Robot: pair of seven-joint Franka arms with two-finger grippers.
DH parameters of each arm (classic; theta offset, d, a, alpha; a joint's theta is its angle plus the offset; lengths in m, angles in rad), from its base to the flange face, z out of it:
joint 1: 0 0.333 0 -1.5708
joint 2: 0 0 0 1.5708
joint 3: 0 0.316 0.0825 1.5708
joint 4: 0 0 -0.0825 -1.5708
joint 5: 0 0.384 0 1.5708
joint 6: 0 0 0.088 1.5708
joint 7: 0 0.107 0 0
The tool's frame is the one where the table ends.
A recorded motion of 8 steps. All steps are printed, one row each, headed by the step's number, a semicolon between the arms.
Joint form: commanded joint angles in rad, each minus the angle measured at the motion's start. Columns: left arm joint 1, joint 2, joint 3, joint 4, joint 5, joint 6, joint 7; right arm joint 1, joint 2, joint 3, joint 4, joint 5, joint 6, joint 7.
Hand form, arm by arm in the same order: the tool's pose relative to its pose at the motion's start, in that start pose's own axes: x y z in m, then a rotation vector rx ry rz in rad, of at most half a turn. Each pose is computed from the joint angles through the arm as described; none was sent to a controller.
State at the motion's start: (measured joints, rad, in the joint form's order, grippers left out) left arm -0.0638 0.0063 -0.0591 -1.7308 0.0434 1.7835 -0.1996; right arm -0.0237 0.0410 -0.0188 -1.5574 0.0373 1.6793 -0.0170
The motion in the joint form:
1: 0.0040 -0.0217 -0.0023 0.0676 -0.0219 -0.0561 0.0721; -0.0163 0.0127 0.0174 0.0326 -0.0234 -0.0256 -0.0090
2: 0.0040 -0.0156 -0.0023 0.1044 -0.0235 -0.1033 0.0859; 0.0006 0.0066 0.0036 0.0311 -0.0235 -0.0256 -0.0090
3: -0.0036 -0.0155 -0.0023 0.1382 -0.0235 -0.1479 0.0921; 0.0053 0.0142 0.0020 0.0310 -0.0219 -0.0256 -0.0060
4: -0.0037 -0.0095 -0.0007 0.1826 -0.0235 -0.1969 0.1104; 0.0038 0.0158 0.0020 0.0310 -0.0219 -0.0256 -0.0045
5: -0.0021 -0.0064 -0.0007 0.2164 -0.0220 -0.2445 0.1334; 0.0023 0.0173 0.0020 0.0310 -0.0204 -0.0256 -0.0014
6: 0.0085 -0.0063 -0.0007 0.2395 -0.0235 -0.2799 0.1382; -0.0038 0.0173 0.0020 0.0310 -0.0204 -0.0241 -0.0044
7: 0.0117 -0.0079 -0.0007 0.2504 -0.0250 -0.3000 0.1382; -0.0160 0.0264 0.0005 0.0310 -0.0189 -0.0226 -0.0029
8: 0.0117 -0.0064 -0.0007 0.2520 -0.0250 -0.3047 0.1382; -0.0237 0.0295 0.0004 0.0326 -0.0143 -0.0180 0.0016
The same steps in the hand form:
1: -0.0046 -0.0014 -0.0400 -0.0247 0.0294 0.0636; 0.0023 0.0016 -0.0057 -0.0223 -0.0062 -0.0128
2: -0.0056 -0.0021 -0.0499 -0.0238 0.0130 0.0767; 0.0008 -0.0005 -0.0086 -0.0229 -0.0017 -0.0161
3: -0.0091 0.0009 -0.0622 -0.0225 0.0025 0.0900; 0.0026 -0.0023 -0.0039 -0.0212 -0.0094 -0.0158
4: -0.0106 -0.0010 -0.0755 -0.0213 -0.0079 0.1061; 0.0030 -0.0014 -0.0030 -0.0213 -0.0110 -0.0128
5: -0.0136 -0.0032 -0.0855 -0.0178 -0.0243 0.1271; 0.0034 -0.0007 -0.0021 -0.0199 -0.0124 -0.0080
6: -0.0158 -0.0098 -0.0930 -0.0174 -0.0371 0.1210; 0.0035 0.0029 -0.0024 -0.0204 -0.0107 -0.0050
7: -0.0180 -0.0120 -0.0972 -0.0178 -0.0449 0.1177; 0.0057 0.0109 0.0027 -0.0200 -0.0180 0.0105
8: -0.0181 -0.0120 -0.0967 -0.0174 -0.0495 0.1177; 0.0069 0.0150 0.0033 -0.0162 -0.0145 0.0232

